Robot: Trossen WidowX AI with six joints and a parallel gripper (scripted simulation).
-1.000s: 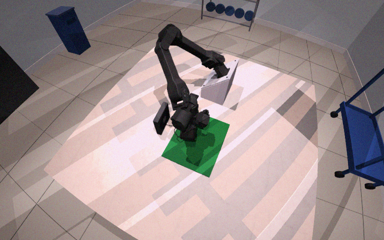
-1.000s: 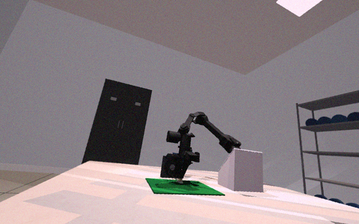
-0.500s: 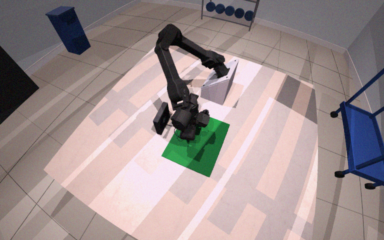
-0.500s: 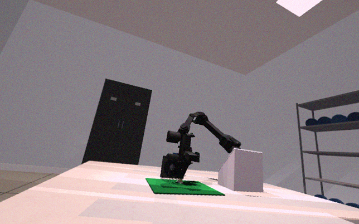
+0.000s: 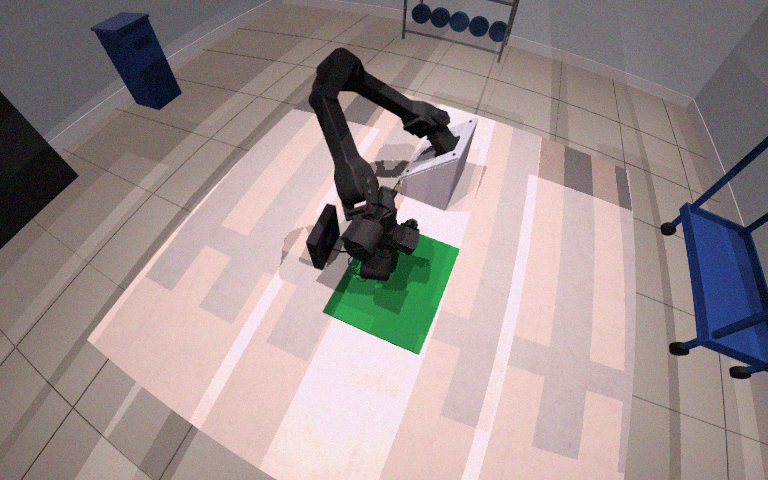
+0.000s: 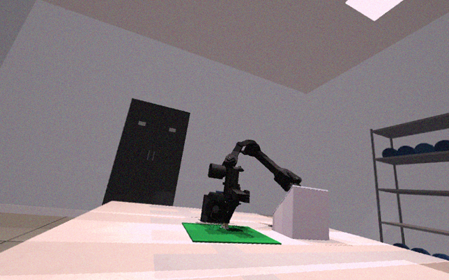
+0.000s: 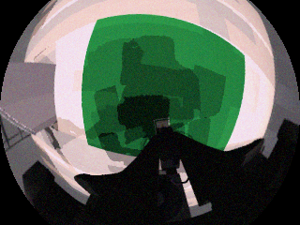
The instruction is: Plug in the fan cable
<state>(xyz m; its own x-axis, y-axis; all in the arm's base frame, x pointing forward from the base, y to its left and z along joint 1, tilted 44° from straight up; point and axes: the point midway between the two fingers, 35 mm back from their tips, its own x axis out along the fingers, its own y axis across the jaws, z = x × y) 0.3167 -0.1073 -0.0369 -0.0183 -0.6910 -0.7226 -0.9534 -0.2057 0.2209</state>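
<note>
The black plug is 1 cm to the right of my gripper tip and 1 cm above it. The rest, counted from my gripper tip: green board (2 cm ahead, 5 cm to the left, 5 cm below); then black fan (1 cm ahead, 13 cm to the right, 2 cm above); then four-pin fan header (1 cm to the right, 4 cm below).
</note>
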